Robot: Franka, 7 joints.
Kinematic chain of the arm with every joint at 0, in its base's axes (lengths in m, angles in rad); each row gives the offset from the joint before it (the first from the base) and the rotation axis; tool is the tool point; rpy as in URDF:
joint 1: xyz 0 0 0.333 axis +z
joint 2: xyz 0 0 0 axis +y
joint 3: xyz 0 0 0.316 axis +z
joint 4: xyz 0.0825 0 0 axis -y
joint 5: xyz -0.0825 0 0.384 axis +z
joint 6: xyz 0 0 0 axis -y
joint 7: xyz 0.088 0 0 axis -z
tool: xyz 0 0 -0.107 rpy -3.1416 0 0
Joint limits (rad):
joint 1: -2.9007..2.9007
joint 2: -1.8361..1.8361
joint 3: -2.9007..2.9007
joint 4: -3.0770..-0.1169
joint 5: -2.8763..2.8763
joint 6: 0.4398..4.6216
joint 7: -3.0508..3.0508
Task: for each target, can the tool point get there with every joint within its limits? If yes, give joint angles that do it. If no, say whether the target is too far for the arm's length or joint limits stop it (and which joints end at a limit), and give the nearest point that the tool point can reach.
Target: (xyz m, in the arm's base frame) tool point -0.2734 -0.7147 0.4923
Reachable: yes | joints -2.4530 0.7187 0.6762 -1.2691 1.7985 2.0962 -2.4280
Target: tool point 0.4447 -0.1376 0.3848
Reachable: yes | joints -1.1117 0.2792 1.1577 -2.3528 1.3200 4.1257 -1.2646
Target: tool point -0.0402 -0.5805 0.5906
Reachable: yes | joints 2.1912 0.0488 2.4605 -1.7949 0.0563 2.0988 0.2383
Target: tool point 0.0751 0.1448 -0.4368
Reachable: no: joint limits stop it (at a limit: joint 2) | nearest point 0.0829 0.1599 -0.3507 | short by 0.088 m
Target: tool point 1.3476 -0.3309 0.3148
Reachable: no: too far | nearest point 0.8331 -0.2046 0.3217 | short by 0.530 m
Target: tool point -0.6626 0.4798 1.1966
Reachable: no: too far | nearest point -0.4779 0.3460 0.9558 | short by 0.332 m
